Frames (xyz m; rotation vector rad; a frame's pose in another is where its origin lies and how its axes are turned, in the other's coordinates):
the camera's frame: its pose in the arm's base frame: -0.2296 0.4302 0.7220 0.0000 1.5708 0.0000
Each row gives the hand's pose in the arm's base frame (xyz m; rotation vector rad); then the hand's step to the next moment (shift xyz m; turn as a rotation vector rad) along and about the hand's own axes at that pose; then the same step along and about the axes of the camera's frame.
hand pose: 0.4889 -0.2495 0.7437 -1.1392 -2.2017 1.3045
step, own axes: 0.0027 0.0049 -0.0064 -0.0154 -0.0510 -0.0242
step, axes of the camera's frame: 0.0011 0.0070 0.0046 -0.0574 -0.0112 0.0011
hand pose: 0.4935 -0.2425 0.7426 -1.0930 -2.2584 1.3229
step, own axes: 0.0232 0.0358 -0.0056 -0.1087 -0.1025 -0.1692
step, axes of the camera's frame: 0.0298 0.0308 0.0044 -0.1879 -0.0064 0.1250
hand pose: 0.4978 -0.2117 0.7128 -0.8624 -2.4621 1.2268
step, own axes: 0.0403 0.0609 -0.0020 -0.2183 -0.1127 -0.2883
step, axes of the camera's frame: 0.0483 0.0544 -0.0070 -0.2722 -0.0022 0.2634
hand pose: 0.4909 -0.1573 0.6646 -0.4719 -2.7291 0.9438
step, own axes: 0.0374 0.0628 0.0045 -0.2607 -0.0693 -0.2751
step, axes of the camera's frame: 0.0394 0.0578 -0.0216 -0.2305 0.0071 0.3086
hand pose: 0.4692 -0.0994 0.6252 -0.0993 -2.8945 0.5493
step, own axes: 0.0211 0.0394 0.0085 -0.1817 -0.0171 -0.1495
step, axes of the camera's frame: 0.0186 0.0357 -0.0212 -0.1106 0.0189 0.2075
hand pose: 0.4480 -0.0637 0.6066 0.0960 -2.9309 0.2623
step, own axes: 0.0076 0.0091 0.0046 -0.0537 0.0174 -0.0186
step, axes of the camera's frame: 0.0045 0.0077 -0.0091 -0.0042 0.0230 0.0546
